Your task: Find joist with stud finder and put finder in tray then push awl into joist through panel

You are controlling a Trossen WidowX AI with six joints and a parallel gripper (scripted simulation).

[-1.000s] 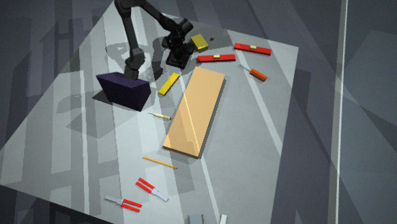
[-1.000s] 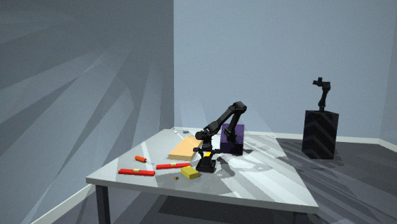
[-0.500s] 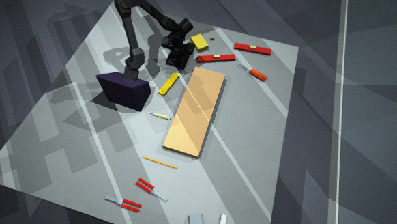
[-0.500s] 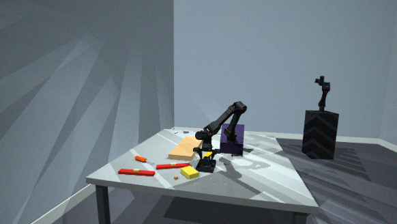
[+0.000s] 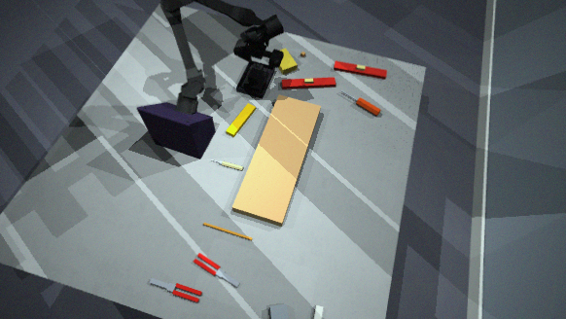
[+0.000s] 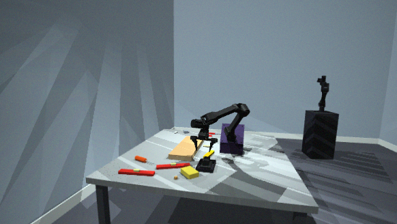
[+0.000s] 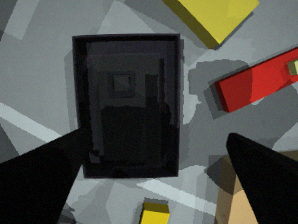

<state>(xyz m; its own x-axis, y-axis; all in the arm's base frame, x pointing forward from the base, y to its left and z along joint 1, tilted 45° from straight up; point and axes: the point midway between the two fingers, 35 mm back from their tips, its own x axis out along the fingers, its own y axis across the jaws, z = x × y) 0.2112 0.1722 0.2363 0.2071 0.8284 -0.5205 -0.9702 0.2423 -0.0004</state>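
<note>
Right now my gripper tip is 50 mm past the awl, 420 mm to the left of it and 100 mm above it. The rest, counted from my gripper tip: tray 30 mm behind, 10 mm to the left, 100 mm below; yellow block 70 mm ahead, 130 mm to the left, 90 mm below; stud finder 20 mm behind, 20 mm to the left, 60 mm below.
</note>
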